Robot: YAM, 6 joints.
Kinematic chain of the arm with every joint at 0, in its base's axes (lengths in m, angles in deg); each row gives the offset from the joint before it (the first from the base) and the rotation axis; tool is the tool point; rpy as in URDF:
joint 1: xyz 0 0 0.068 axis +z
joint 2: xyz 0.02 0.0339 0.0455 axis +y
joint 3: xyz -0.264 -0.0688 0 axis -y
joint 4: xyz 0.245 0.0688 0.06 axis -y
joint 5: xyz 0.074 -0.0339 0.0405 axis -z
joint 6: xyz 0.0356 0 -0.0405 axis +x
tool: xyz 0 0 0 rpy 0 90 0
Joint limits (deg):
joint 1: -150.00..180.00
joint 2: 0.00..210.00
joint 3: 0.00..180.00
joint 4: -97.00..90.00
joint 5: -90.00..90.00
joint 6: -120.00..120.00
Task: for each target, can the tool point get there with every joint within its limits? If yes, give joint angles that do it. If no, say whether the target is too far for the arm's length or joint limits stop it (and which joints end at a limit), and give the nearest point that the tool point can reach.
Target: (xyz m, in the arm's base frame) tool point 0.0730 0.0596 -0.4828
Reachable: no: joint limits stop it (at a limit: joint 2) | nearest point 0.1042 0.0850 -0.3619 | short by 0.127 m
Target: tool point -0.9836 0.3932 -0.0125
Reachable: no: too far | nearest point -0.5955 0.2380 0.0382 | short by 0.421 m
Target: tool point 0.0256 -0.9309 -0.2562
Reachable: no: too far | nearest point 0.0165 -0.5997 -0.1218 | short by 0.358 m
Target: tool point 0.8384 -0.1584 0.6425
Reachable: no: too far | nearest point 0.5388 -0.1018 0.4489 | short by 0.361 m
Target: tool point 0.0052 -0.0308 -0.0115
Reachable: yes | joints 100.68 187.39 26.09 -42.59 -0.90 13.28
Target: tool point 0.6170 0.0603 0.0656
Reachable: yes | joints 8.31 184.44 158.10 43.32 55.89 77.23
